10 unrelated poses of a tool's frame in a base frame.
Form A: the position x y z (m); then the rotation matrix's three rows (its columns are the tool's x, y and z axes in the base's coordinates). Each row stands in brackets.
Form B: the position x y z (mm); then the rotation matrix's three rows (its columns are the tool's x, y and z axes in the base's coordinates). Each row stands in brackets. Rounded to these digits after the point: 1 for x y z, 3 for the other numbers.
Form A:
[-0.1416, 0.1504, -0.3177], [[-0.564, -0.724, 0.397], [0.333, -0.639, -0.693], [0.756, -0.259, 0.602]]
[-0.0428, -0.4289, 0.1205], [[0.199, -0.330, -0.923], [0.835, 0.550, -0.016], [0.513, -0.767, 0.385]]
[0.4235, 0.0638, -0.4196], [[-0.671, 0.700, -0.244], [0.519, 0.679, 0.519], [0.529, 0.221, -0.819]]
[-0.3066, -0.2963, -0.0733], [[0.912, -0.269, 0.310], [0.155, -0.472, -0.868], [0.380, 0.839, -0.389]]
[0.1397, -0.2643, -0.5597], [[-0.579, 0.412, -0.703], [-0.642, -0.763, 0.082], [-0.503, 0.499, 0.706]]
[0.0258, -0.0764, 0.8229], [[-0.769, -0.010, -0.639], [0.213, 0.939, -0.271], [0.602, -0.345, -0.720]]
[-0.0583, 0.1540, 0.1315], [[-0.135, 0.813, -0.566], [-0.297, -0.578, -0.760], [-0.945, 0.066, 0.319]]
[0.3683, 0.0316, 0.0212], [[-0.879, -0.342, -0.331], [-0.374, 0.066, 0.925], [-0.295, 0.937, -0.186]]
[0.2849, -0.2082, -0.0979], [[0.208, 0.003, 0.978], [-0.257, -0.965, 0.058], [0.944, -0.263, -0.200]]
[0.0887, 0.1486, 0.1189], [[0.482, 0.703, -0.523], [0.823, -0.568, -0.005], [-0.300, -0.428, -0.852]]
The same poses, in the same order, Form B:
[-141.6, 150.4, -317.7], [[-0.564, -0.724, 0.397], [0.333, -0.639, -0.693], [0.756, -0.259, 0.602]]
[-42.8, -428.9, 120.5], [[0.199, -0.330, -0.923], [0.835, 0.550, -0.016], [0.513, -0.767, 0.385]]
[423.5, 63.8, -419.6], [[-0.671, 0.700, -0.244], [0.519, 0.679, 0.519], [0.529, 0.221, -0.819]]
[-306.6, -296.3, -73.3], [[0.912, -0.269, 0.310], [0.155, -0.472, -0.868], [0.380, 0.839, -0.389]]
[139.7, -264.3, -559.7], [[-0.579, 0.412, -0.703], [-0.642, -0.763, 0.082], [-0.503, 0.499, 0.706]]
[25.8, -76.4, 822.9], [[-0.769, -0.010, -0.639], [0.213, 0.939, -0.271], [0.602, -0.345, -0.720]]
[-58.3, 154.0, 131.5], [[-0.135, 0.813, -0.566], [-0.297, -0.578, -0.760], [-0.945, 0.066, 0.319]]
[368.3, 31.6, 21.2], [[-0.879, -0.342, -0.331], [-0.374, 0.066, 0.925], [-0.295, 0.937, -0.186]]
[284.9, -208.2, -97.9], [[0.208, 0.003, 0.978], [-0.257, -0.965, 0.058], [0.944, -0.263, -0.200]]
[88.7, 148.6, 118.9], [[0.482, 0.703, -0.523], [0.823, -0.568, -0.005], [-0.300, -0.428, -0.852]]

